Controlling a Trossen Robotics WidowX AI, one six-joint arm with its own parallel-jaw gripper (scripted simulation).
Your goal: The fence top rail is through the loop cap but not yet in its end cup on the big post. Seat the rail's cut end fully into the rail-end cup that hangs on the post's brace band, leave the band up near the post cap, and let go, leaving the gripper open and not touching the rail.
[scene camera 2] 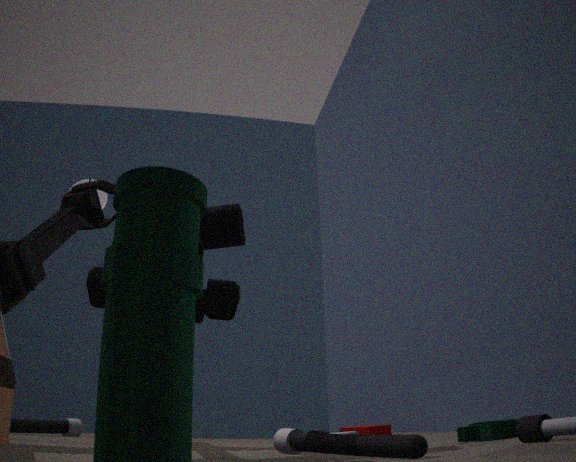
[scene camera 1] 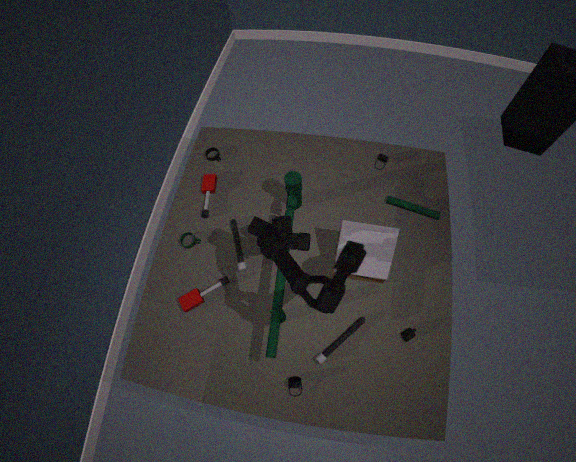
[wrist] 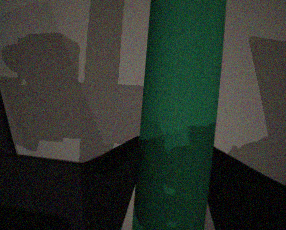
I see my gripper point(wrist: 170, 146), a green top rail point(scene camera 1: 275, 318) and a green post point(scene camera 2: 144, 399).
The green top rail also shows in the wrist view point(wrist: 184, 55). Scene camera 2 does not show the green top rail, which is hidden by the green post.
